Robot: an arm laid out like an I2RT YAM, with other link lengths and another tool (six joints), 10 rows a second.
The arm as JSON. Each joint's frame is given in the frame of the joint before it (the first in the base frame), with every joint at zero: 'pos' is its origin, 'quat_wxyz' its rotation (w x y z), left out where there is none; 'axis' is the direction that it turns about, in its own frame. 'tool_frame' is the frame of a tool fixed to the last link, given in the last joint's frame.
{
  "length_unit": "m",
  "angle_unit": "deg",
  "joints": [
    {
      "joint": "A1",
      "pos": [
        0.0,
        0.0,
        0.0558
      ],
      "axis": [
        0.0,
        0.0,
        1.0
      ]
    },
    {
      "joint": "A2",
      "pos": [
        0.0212,
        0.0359,
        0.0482
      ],
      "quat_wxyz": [
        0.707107,
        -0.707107,
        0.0,
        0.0
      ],
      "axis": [
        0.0,
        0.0,
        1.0
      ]
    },
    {
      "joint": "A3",
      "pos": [
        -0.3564,
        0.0,
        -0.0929
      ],
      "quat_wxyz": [
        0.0,
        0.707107,
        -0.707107,
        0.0
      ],
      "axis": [
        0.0,
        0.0,
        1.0
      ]
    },
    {
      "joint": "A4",
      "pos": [
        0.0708,
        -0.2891,
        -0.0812
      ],
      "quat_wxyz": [
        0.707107,
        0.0,
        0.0,
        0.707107
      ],
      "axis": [
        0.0,
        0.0,
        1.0
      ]
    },
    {
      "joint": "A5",
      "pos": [
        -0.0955,
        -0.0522,
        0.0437
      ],
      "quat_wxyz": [
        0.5,
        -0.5,
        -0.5,
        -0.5
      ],
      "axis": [
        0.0,
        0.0,
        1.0
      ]
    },
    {
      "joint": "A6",
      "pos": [
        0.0,
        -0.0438,
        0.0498
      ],
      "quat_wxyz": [
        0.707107,
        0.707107,
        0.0,
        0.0
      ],
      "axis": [
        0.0,
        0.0,
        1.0
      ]
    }
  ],
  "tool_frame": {
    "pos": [
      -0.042,
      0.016,
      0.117
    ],
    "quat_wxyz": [
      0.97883,
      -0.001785,
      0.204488,
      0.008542
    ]
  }
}
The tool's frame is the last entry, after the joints.
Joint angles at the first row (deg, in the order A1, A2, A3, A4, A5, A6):
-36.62, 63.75, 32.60, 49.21, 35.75, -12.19
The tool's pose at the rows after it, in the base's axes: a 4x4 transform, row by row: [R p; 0 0 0 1], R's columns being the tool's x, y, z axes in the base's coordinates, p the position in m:
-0.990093 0.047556 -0.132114 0.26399; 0.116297 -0.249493 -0.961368 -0.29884; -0.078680 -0.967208 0.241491 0.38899; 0 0 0 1
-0.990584 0.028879 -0.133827 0.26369; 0.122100 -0.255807 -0.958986 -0.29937; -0.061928 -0.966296 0.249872 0.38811; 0 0 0 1
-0.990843 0.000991 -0.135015 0.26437; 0.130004 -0.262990 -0.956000 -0.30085; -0.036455 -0.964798 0.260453 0.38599; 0 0 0 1
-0.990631 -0.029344 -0.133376 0.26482; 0.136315 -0.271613 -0.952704 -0.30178; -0.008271 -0.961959 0.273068 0.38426; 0 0 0 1
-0.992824 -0.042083 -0.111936 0.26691; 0.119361 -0.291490 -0.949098 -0.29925; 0.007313 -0.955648 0.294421 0.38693; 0 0 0 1
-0.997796 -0.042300 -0.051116 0.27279; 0.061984 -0.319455 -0.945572 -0.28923; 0.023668 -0.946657 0.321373 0.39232; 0 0 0 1
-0.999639 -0.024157 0.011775 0.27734; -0.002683 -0.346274 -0.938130 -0.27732; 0.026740 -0.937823 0.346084 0.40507; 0 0 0 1
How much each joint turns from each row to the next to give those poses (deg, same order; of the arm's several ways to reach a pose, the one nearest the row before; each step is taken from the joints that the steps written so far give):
0.02, 0.00, -0.22, 0.24, -0.27, -1.00
0.00, 0.08, -0.04, 0.22, 0.07, -1.18
0.00, 0.40, 0.00, 0.37, 0.07, -1.64
0.00, 0.24, 0.00, 0.24, -0.09, -1.81
0.02, -0.16, 0.00, 0.50, -1.40, -1.43
0.44, -1.09, 0.02, -0.54, -3.34, -0.98
0.35, -1.75, 0.96, -1.95, -3.66, -0.13

